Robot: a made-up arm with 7 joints. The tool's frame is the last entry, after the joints.
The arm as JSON. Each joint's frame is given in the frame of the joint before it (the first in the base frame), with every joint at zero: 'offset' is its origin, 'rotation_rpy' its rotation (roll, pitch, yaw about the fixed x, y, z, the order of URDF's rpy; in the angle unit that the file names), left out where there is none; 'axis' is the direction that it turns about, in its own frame. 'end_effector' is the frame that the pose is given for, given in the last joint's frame.
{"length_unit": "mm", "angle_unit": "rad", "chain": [
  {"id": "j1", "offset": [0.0, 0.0, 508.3], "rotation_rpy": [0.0, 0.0, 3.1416], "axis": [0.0, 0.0, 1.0]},
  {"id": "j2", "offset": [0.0, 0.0, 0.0], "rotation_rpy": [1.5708, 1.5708, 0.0], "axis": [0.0, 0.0, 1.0]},
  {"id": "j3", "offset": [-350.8, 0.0, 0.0], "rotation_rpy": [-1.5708, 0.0, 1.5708], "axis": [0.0, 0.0, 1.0]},
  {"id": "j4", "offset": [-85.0, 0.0, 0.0], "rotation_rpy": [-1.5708, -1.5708, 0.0], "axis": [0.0, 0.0, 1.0]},
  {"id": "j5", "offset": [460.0, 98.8, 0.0], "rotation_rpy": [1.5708, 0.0, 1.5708], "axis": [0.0, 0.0, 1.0]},
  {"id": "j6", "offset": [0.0, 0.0, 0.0], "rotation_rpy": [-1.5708, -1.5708, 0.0], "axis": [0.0, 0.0, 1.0]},
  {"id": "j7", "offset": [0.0, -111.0, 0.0], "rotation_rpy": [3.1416, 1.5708, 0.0], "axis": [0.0, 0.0, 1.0]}
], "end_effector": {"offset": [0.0, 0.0, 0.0], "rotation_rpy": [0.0, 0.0, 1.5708]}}
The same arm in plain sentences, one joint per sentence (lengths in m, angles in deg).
The arm has seven revolute joints in a row. What follows holds with every joint at zero, and every direction is one of the base frame's.
The first joint lies 0.5083 m along +z from the base frame's origin and rotates about +z.
The second joint lies at the same point as the first joint and rotates about +y.
The third joint lies 0.3508 m along +z from the second joint and rotates about +z.
The fourth joint lies 0.085 m along +x from the third joint and rotates about -y.
The fifth joint lies 0.0988 m along -x and 0.46 m along +z from the fourth joint and rotates about +z.
The sixth joint lies at the same point as the fifth joint and rotates about -y.
The seventh joint lies 0.111 m along +x from the sixth joint and rotates about -z.
The tool frame, which is the frame that the pose is given for, lies at the same point as the seventh joint; its axes are the base frame's turned by roll 180, pitch 0 and yaw 0 deg (as in URDF: about the fixed x, then y, then z).

